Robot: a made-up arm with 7 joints. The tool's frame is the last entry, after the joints. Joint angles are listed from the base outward.
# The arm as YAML. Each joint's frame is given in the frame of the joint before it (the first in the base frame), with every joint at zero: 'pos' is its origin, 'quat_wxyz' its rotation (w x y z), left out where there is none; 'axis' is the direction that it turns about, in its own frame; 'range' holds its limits. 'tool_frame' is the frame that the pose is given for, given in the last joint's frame.
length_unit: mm
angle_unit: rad
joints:
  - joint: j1
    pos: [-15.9, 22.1, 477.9]
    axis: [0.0, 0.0, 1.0]
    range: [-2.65, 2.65]
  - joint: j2
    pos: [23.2, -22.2, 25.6]
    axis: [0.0, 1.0, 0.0]
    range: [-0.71, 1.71]
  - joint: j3
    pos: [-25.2, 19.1, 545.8]
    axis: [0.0, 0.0, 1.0]
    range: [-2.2, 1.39]
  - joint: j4
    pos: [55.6, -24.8, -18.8]
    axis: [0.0, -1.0, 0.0]
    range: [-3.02, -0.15]
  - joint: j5
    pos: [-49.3, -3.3, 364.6]
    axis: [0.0, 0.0, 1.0]
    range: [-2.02, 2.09]
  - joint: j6
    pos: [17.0, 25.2, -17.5]
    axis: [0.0, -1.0, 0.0]
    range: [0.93, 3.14]
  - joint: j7
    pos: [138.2, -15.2, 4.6]
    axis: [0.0, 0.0, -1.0]
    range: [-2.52, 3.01]
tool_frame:
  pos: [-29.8, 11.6, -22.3]
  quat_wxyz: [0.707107, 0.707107, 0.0, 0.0]
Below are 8 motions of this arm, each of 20 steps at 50 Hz.
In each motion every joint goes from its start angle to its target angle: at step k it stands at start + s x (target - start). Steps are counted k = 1, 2, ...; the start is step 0. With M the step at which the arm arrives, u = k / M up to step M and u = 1 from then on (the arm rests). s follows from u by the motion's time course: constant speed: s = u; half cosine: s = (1 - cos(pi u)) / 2; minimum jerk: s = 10 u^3 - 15 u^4 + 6 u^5.
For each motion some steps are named. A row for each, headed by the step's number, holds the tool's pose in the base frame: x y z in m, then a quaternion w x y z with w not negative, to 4 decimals.
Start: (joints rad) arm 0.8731 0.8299 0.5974 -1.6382 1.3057 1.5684 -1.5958
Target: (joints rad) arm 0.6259 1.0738 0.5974 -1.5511 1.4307 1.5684 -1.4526
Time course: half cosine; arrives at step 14
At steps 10, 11, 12, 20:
10: 0.3539 0.6947 0.4401 0.3197 -0.8161 -0.4606 -0.1405
11: 0.3683 0.6882 0.4292 0.3165 -0.8260 -0.4475 -0.1313
12: 0.3789 0.6831 0.4210 0.3143 -0.8333 -0.4376 -0.1243
20: 0.3877 0.6786 0.4142 0.3125 -0.8391 -0.4292 -0.1184

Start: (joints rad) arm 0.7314 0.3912 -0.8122 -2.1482 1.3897 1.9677 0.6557
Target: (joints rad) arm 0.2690 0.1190 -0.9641 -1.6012 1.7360 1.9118 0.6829
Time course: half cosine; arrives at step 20
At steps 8, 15, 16, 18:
8: 0.5677 -0.1062 0.8324 0.0375 0.7509 -0.3559 -0.5550
15: 0.4770 -0.2883 1.0170 0.1604 -0.7954 0.4367 0.3884
16: 0.4609 -0.3042 1.0352 0.1770 -0.7977 0.4436 0.3683
18: 0.4364 -0.3251 1.0602 0.1990 -0.8001 0.4527 0.3395

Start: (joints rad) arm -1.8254 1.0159 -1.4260 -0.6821 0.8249 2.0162 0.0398
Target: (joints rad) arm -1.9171 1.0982 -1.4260 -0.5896 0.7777 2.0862 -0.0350
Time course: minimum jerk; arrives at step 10
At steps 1, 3, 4, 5, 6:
1: -0.4962 -0.6867 0.9971 0.4668 -0.1023 -0.6117 -0.6304
3: -0.5024 -0.6892 0.9902 0.4758 -0.1016 -0.6007 -0.6344
4: -0.5086 -0.6915 0.9831 0.4845 -0.1006 -0.5897 -0.6383
5: -0.5160 -0.6940 0.9745 0.4946 -0.0990 -0.5765 -0.6428
6: -0.5236 -0.6963 0.9657 0.5045 -0.0971 -0.5632 -0.6471

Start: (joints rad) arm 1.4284 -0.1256 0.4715 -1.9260 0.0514 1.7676 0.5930
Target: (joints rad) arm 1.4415 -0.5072 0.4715 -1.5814 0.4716 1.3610 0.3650
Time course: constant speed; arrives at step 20
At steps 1, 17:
1: -0.1955 0.4366 0.9687 0.5729 0.5529 0.4333 0.4223
17: -0.2401 0.2340 1.1495 0.4036 0.5782 0.5366 0.4635

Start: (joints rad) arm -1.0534 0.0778 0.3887 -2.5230 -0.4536 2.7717 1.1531
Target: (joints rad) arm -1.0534 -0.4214 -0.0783 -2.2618 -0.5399 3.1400 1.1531
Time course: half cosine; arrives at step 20
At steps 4, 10, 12, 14, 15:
4: 0.3261 -0.2031 0.7688 0.5696 0.4746 -0.5717 -0.3515
10: 0.2583 -0.2099 0.8928 0.5281 0.3918 -0.7225 -0.2138
12: 0.2223 -0.2009 0.9384 0.5084 0.3540 -0.7694 -0.1554
14: 0.1855 -0.1873 0.9768 0.4891 0.3173 -0.8062 -0.1010
15: 0.1686 -0.1798 0.9923 0.4804 0.3008 -0.8202 -0.0774

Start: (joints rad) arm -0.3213 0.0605 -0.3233 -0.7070 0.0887 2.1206 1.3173
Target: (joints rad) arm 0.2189 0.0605 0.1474 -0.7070 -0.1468 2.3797 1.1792
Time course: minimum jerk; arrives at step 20
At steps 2, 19, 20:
2: 0.2772 -0.1643 1.4379 0.1431 0.4868 -0.8607 -0.0410
19: 0.2777 0.1478 1.4337 0.1280 0.7671 -0.5946 0.2038
20: 0.2775 0.1481 1.4337 0.1279 0.7674 -0.5942 0.2041

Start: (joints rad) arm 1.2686 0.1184 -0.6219 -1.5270 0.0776 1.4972 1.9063
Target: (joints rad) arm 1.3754 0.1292 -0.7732 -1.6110 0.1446 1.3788 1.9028
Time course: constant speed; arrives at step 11
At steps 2, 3, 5, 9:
2: 0.4464 0.4208 0.9926 0.6208 0.5147 -0.3949 -0.4402
3: 0.4468 0.4193 0.9874 0.6251 0.5077 -0.3923 -0.4445
5: 0.4472 0.4162 0.9771 0.6334 0.4938 -0.3871 -0.4530
9: 0.4473 0.4095 0.9571 0.6489 0.4657 -0.3758 -0.4699

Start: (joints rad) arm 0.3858 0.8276 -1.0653 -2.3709 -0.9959 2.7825 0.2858
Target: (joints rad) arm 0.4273 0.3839 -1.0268 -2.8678 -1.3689 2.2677 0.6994
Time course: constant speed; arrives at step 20
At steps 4, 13, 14, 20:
4: 0.4014 -0.1173 0.5463 0.9066 0.3219 0.2289 -0.1485
13: 0.2837 -0.0874 0.5531 0.8904 0.3102 0.2496 -0.2207
14: 0.2703 -0.0836 0.5536 0.8892 0.3075 0.2527 -0.2258
20: 0.1893 -0.0596 0.5558 0.8861 0.2865 0.2718 -0.2428

